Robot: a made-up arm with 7 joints.
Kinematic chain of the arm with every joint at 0, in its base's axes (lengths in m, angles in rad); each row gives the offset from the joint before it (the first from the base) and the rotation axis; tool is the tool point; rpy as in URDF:
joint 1: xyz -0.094 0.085 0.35 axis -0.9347 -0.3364 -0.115
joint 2: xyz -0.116 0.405 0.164 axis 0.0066 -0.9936 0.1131
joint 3: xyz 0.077 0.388 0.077 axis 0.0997 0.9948 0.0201
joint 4: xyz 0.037 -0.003 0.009 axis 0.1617 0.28 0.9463
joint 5: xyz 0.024 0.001 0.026 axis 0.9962 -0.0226 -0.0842
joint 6: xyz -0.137 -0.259 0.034 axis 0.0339 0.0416 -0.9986
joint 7: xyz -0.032 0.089 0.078 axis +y
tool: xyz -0.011 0.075 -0.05 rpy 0 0 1.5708
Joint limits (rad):
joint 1: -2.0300..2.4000
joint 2: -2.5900..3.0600
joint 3: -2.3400..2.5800
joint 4: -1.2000..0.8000
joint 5: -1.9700..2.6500
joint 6: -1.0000..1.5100
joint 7: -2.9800..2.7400
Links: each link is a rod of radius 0.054 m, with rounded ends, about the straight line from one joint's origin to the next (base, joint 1, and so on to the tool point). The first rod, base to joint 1, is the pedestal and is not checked.
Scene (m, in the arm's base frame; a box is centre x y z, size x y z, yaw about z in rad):
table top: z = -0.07
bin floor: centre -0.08 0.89 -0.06 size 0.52 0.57 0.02 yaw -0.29
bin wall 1: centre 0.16 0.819 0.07 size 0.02 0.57 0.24 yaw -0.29
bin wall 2: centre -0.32 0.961 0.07 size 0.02 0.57 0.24 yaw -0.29
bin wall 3: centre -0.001 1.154 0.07 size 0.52 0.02 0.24 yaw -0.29
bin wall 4: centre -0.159 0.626 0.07 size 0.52 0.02 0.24 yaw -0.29
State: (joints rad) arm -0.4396 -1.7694 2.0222 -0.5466 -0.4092 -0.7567 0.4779
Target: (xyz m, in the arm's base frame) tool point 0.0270 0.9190 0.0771
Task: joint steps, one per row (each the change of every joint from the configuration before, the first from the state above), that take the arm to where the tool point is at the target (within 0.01 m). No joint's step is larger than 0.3 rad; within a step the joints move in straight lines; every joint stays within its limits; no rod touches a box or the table.
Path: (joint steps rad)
1: 0.2158 -0.0196 0.0069 -0.2125 -0.0999 -0.0290 0.0364
2: 0.2158 -0.0196 0.0068 -0.2125 -0.0998 -0.0290 0.0363

